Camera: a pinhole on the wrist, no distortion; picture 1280 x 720 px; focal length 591.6 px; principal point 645.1 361.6 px. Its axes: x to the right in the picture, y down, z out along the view. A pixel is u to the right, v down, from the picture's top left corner.
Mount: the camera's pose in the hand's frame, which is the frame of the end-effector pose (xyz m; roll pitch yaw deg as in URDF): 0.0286 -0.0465 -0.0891 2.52 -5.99 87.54
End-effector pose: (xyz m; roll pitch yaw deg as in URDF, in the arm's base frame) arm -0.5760 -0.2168 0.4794 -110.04 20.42 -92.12
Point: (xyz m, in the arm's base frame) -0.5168 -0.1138 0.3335
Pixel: outside the picture
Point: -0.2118 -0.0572 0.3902
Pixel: 776 597
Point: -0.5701 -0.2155 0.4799
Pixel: 1000 603
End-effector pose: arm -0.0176 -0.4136 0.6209 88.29 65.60 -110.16
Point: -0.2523 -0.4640 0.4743
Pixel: 919 72
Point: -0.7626 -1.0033 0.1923
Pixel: outside the picture
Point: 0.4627 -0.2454 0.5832
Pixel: behind the camera
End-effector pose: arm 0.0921 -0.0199 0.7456 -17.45 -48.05 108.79
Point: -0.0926 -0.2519 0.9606
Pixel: 1021 364
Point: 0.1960 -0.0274 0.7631
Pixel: 369 616
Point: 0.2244 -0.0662 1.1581
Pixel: 483 55
